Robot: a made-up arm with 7 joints.
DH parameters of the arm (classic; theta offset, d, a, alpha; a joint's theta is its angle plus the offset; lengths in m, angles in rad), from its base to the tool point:
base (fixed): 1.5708 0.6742 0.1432 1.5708
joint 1: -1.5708 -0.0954 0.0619 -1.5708
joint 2: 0 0.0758 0.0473 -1.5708
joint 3: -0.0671 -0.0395 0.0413 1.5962
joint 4: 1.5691 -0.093 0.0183 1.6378
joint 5: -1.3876 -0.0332 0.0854 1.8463
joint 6: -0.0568 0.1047 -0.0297 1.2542
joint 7: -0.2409 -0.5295 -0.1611 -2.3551
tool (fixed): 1.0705 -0.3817 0 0
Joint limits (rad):
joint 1: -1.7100..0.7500
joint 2: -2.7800..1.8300
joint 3: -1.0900..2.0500
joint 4: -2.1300..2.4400
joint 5: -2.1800..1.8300
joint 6: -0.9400..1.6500
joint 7: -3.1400..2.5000
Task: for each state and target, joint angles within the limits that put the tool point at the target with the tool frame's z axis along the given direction. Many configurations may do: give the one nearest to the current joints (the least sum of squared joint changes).
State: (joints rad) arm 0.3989 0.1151 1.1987 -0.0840 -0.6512 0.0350 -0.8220
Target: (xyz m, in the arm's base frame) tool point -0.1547 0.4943 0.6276 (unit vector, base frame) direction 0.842 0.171 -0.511
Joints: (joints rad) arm 0.7500 -0.2470 0.6830 -0.2721 -0.3549 0.7858 -0.5000
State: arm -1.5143 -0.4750 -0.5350 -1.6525 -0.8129 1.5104 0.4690
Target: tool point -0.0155 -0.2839 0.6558 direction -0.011 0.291 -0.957
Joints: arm -1.7100 -0.4890 0.0272 -1.1964 -0.2554 1.3471 0.4727
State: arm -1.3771 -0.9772 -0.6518 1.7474 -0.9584 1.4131 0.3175
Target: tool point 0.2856 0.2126 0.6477 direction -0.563 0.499 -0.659
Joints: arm -1.5085 -0.5432 -0.6273 2.3647 -0.5666 1.5228 -0.0742
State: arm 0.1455 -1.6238 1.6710 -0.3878 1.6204 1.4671 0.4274
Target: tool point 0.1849 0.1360 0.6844 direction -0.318 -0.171 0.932
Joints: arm -0.1212 -1.3809 1.0046 -0.4445 1.4853 0.6742 0.8702
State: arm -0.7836 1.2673 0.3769 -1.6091 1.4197 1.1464 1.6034
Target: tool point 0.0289 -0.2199 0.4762 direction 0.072 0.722 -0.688
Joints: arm -0.6361 1.0802 0.9721 -1.5131 1.0372 0.8422 1.9426
